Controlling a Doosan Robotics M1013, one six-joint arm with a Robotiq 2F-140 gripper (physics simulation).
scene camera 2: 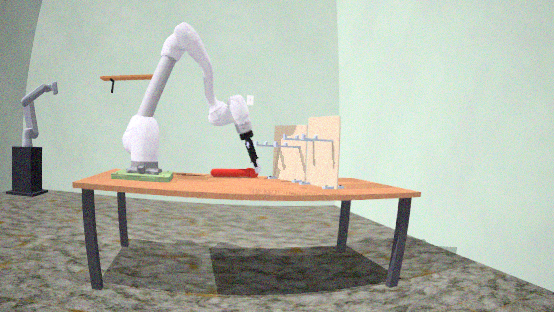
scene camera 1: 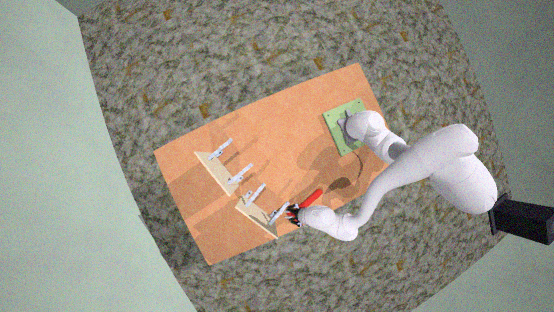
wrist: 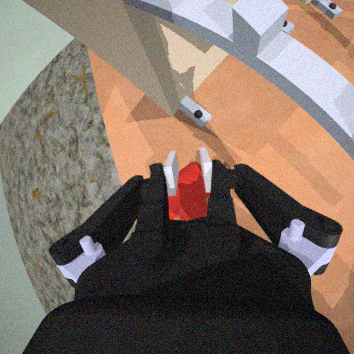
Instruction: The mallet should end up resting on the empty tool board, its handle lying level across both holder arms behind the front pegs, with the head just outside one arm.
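Places are measured from the arm's base along level axes (x ahead, y right, z down), in metres.
Pixels of known places: gripper, fingertip midpoint: [scene camera 2: 258, 171] [scene camera 1: 285, 214] [wrist: 188, 159]; arm's base, link origin: [scene camera 2: 144, 172] [scene camera 1: 352, 128].
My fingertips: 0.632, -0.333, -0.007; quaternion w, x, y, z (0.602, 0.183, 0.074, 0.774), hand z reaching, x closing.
Observation:
Ahead of a thing's pixels: the offset from my fingertips to its top centre, as dx, dy, dz. "*": to the spot under its first point. Level surfaces: height alone.
The red mallet {-0.144, +0.005, -0.017} [scene camera 1: 312, 198] [scene camera 2: 230, 172] [wrist: 190, 197] lies low at the table, its handle toward the robot base and its head toward the boards. My gripper [scene camera 1: 291, 215] [scene camera 2: 257, 171] [wrist: 188, 159] points down and is shut on the mallet's head; red fills the narrow gap between the light pads in the wrist view. One upright wooden board [scene camera 1: 260, 220] [scene camera 2: 290, 167] stands just beyond the gripper, and another board [scene camera 1: 212, 170] [scene camera 2: 324, 175] stands beside it. Each carries two pale holder arms with pegs, and no tool shows on either. The lower mallet is partly hidden by the fingers.
A holder arm [wrist: 310, 75] crosses close above in the wrist view, and a small foot bracket {* +0.066, +0.028, +0.018} [wrist: 194, 111] sits ahead of the fingertips. The table {dz +0.034} [scene camera 1: 290, 120] [scene camera 2: 200, 187] has its edge close beside the gripper. The arm's green base plate [scene camera 1: 334, 131] [scene camera 2: 142, 176] is at the other end.

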